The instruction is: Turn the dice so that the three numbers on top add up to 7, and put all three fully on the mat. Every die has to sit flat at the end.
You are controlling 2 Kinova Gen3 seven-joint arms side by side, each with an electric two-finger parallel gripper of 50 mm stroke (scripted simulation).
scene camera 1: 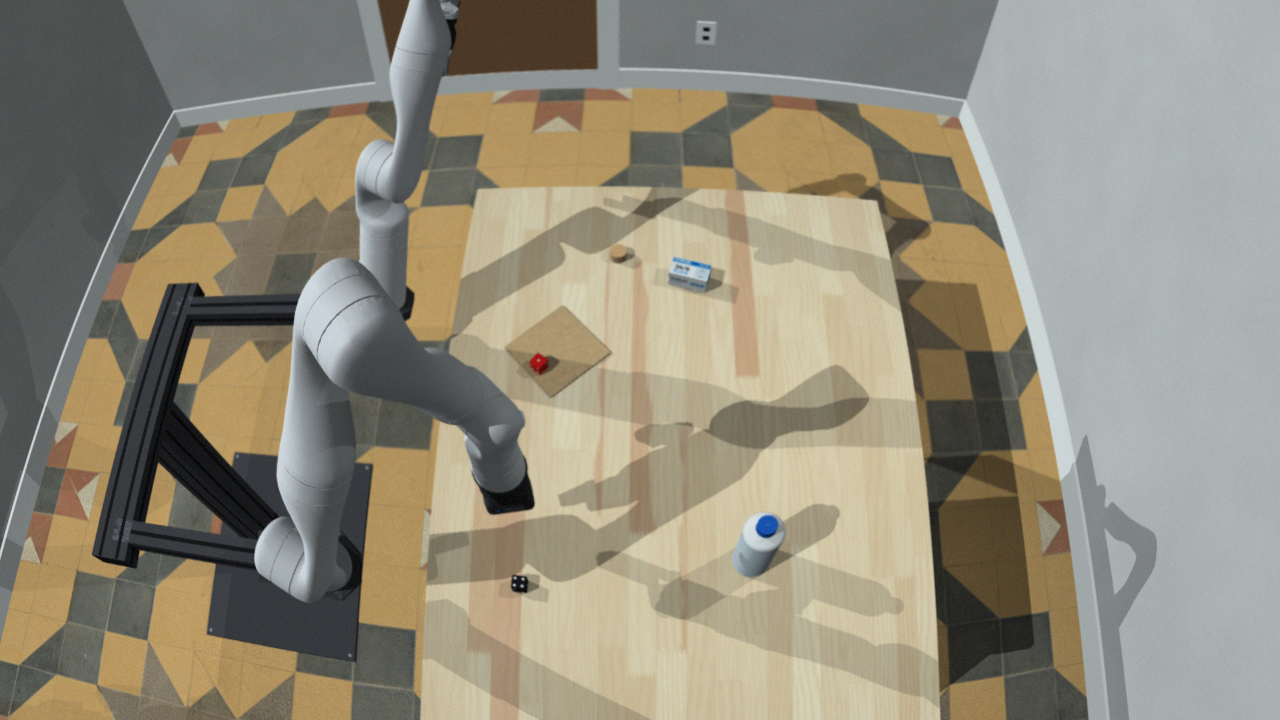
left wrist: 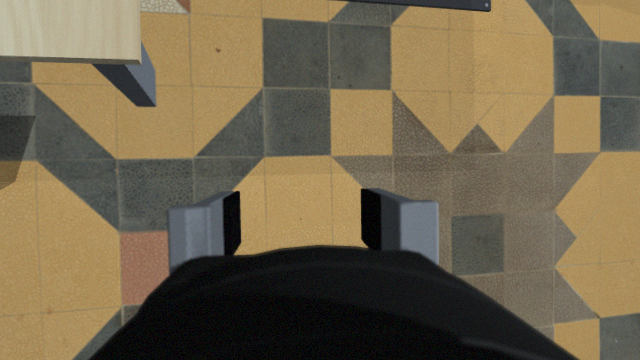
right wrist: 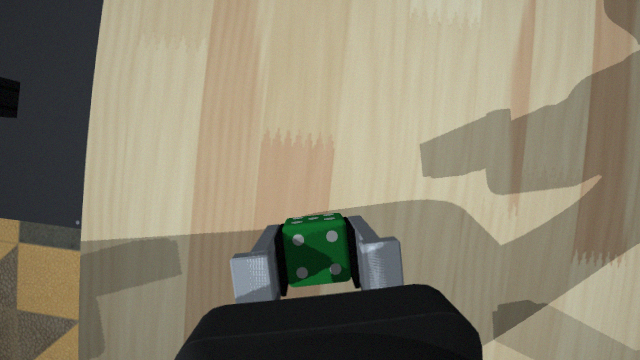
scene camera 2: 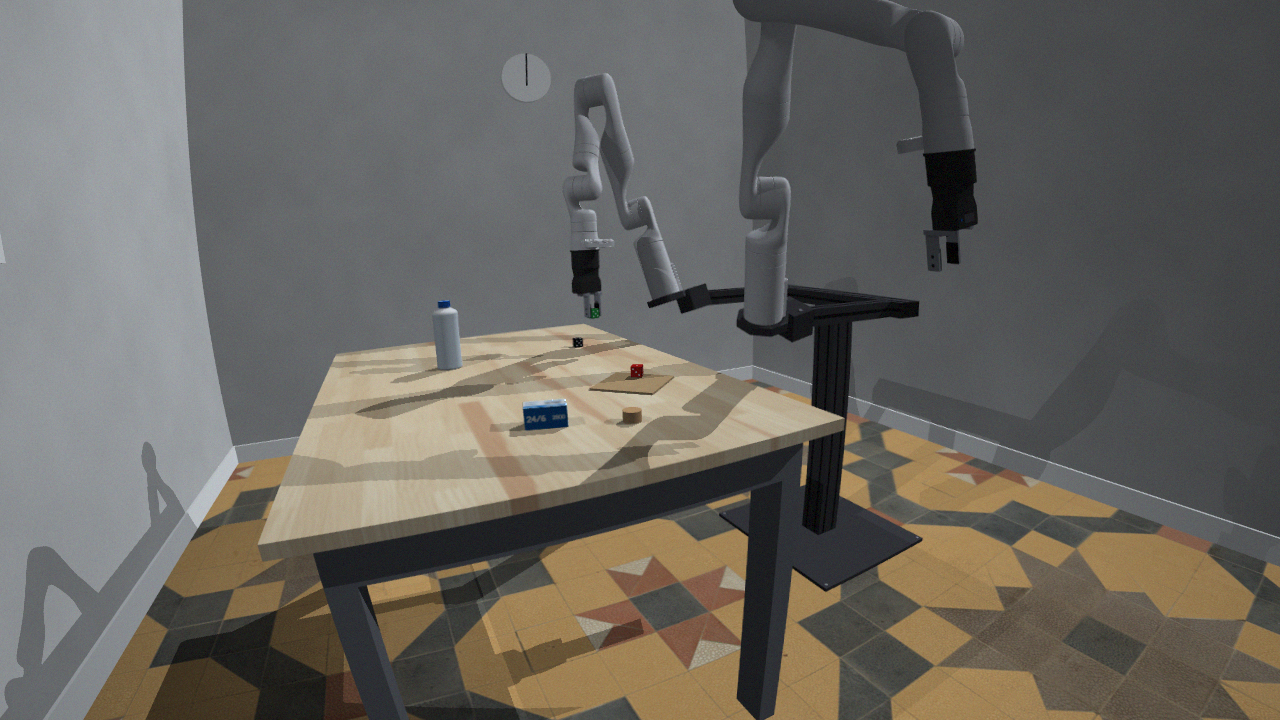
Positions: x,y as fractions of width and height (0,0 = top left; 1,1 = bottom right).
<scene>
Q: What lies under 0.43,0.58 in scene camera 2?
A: A staples box.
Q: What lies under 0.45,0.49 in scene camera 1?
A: A brown square mat.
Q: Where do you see a staples box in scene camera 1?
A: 0.54,0.38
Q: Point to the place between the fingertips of the left gripper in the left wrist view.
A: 0.47,0.60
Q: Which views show the white bottle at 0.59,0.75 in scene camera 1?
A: Scene camera 1 and scene camera 2 only.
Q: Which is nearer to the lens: the brown square mat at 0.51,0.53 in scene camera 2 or the white bottle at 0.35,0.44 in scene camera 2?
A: The brown square mat.
</scene>
